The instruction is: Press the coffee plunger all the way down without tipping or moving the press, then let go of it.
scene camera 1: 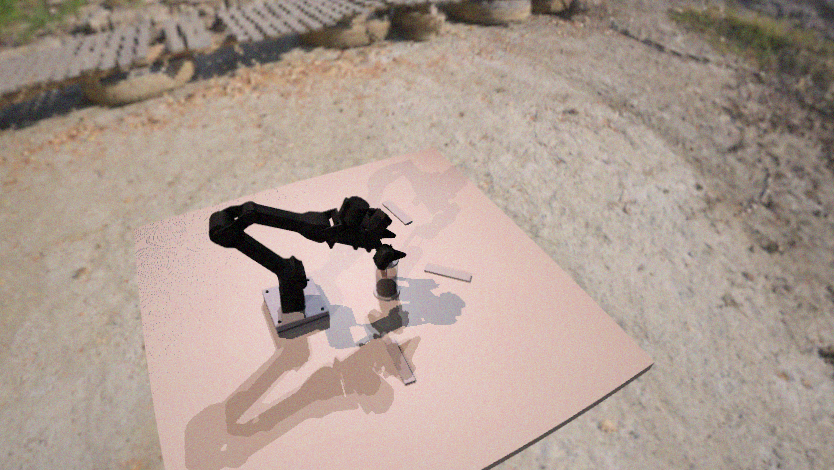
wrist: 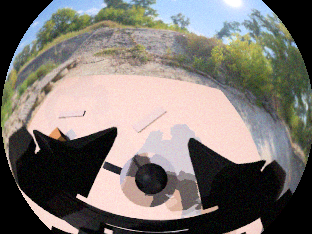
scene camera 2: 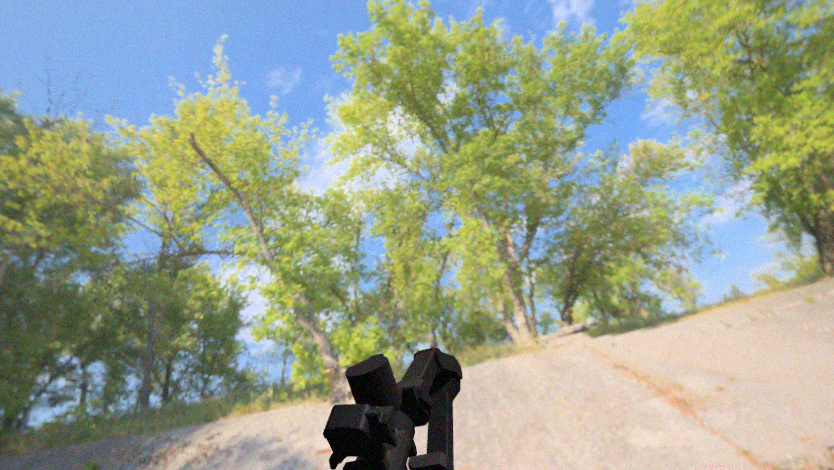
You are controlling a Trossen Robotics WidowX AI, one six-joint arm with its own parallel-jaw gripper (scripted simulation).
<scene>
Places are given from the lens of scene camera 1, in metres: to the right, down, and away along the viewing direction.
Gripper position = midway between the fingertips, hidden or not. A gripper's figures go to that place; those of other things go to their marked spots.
gripper [scene camera 1: 400,245]: -0.05, 0.03, 1.35
coffee press [scene camera 1: 386,288]: -0.09, 0.16, 1.39
</scene>
